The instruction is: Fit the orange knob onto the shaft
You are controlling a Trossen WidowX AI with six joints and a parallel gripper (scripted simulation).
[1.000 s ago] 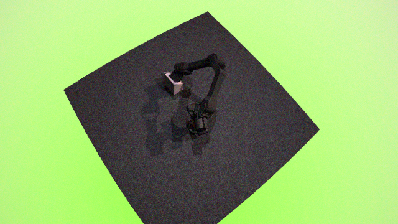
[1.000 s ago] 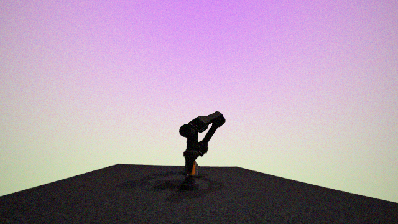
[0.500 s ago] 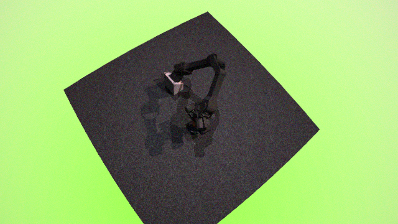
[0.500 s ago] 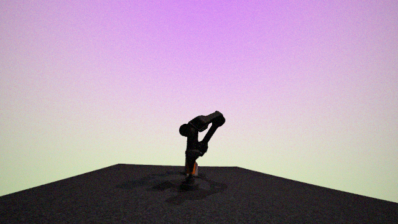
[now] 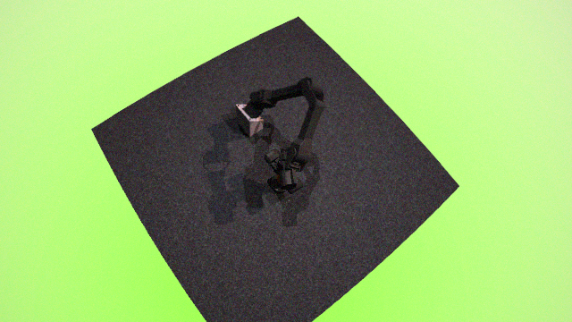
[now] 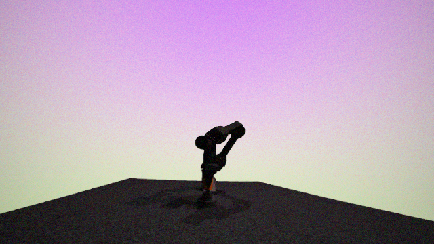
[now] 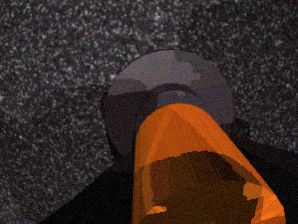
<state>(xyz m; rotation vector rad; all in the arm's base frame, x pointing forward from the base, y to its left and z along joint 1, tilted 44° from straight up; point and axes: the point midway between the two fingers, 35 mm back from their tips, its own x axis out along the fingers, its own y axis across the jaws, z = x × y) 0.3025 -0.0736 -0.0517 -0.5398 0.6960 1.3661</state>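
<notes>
Right now the orange knob is 2 cm above my gripper tip. Also, from my gripper tip: round pedestal: 4 cm below.
</notes>
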